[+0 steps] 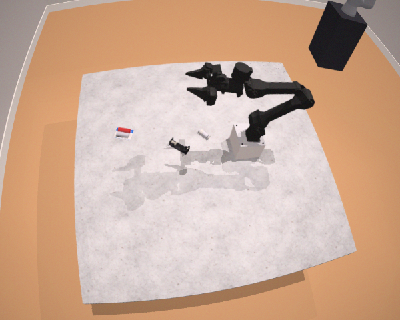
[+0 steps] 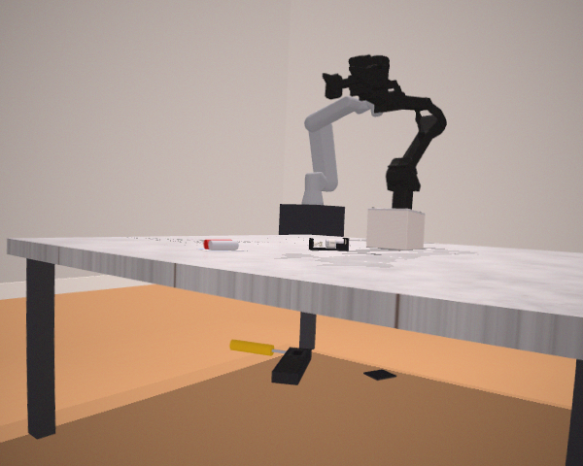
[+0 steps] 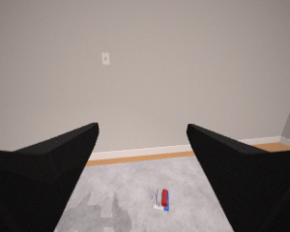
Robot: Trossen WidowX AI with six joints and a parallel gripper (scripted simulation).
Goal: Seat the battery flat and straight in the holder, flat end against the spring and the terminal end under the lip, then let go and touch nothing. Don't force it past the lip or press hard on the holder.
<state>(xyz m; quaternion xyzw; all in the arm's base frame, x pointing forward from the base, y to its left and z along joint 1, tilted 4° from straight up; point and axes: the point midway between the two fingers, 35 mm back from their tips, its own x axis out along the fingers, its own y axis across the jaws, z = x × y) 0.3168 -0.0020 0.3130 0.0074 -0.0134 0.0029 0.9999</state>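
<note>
The white battery lies 440 mm below my gripper tip, 120 mm behind it and 70 mm to the right of it. Round my gripper tip: white card (440 mm below, 270 mm ahead, 80 mm to the right); yellow-handled tool (640 mm below, 270 mm ahead, 80 mm to the left).
</note>
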